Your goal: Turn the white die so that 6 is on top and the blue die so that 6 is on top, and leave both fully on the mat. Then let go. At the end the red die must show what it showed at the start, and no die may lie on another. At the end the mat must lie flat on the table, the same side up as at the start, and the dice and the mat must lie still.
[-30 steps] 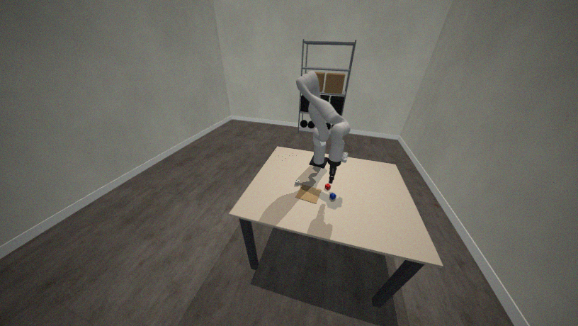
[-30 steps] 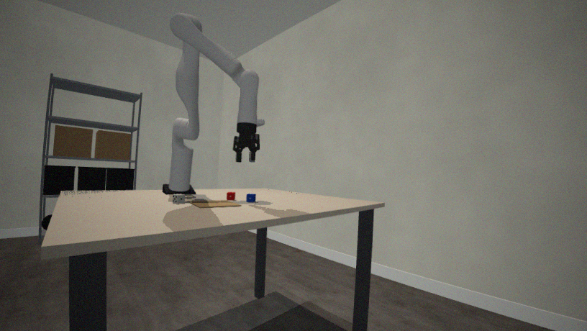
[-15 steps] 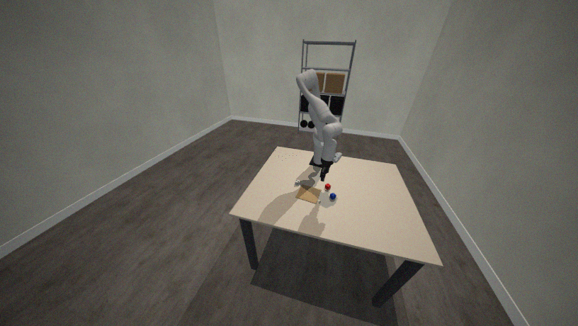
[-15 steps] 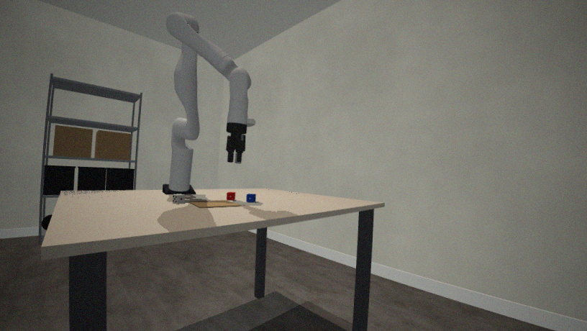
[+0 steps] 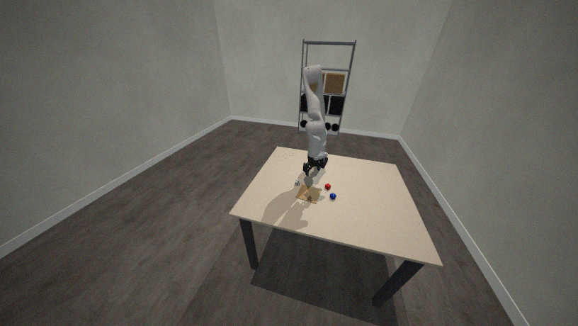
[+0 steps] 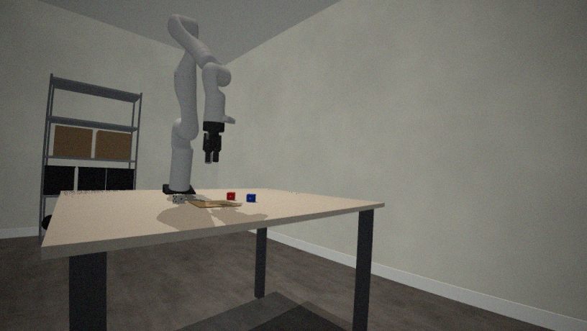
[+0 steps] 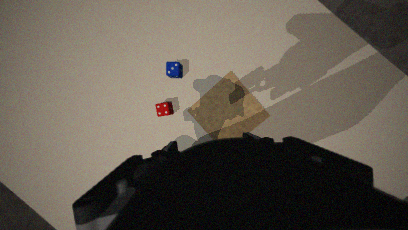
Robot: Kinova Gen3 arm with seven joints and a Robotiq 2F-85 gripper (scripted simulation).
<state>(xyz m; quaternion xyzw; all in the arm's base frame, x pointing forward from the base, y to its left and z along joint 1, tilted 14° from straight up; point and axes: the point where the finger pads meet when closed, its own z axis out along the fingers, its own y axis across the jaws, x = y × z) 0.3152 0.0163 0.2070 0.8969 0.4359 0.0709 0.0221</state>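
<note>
Right now the white die is 13 cm below my hand, 10 cm to the right of it and 2 cm behind it. The rest, counted from my hand: tan mat 15 cm below, 5 cm ahead; blue die 15 cm to the left, 13 cm below, 3 cm ahead; red die 13 cm below, 11 cm to the left, 5 cm behind.
</note>
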